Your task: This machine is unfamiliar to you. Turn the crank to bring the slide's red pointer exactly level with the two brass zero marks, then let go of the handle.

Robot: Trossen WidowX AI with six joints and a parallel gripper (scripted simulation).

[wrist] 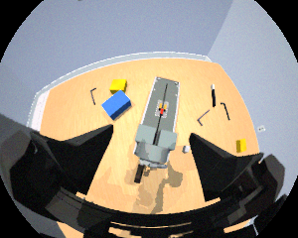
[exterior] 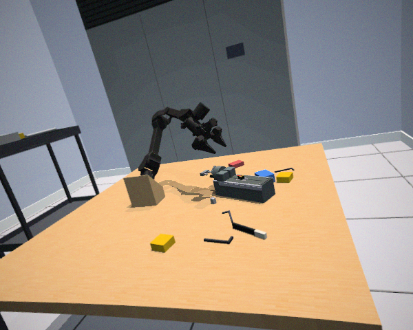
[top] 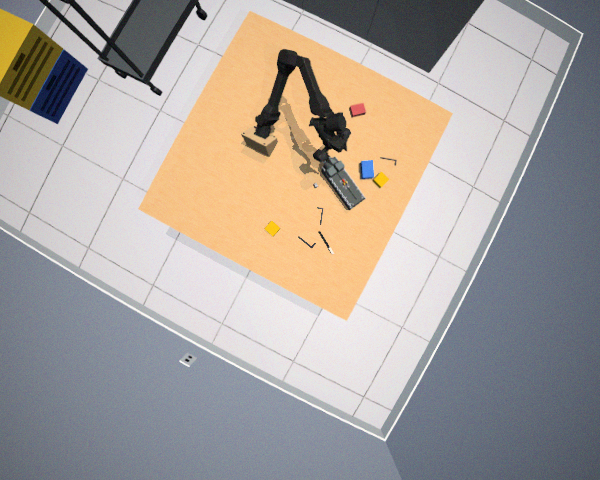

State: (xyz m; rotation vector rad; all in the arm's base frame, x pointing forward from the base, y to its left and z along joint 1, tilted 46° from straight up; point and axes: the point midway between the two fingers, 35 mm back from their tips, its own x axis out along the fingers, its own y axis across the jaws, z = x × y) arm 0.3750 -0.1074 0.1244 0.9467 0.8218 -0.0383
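Now: gripper tip 70 mm past the dark crank handle, 40 mm to the right of it and 140 mm above it. Round my gripper tip: small grey cube (50 mm behind, 120 mm to the right, 190 mm below); then blue block (160 mm ahead, 70 mm to the left, 180 mm below); then red pointer (70 mm ahead, 50 mm to the right, 120 mm below).
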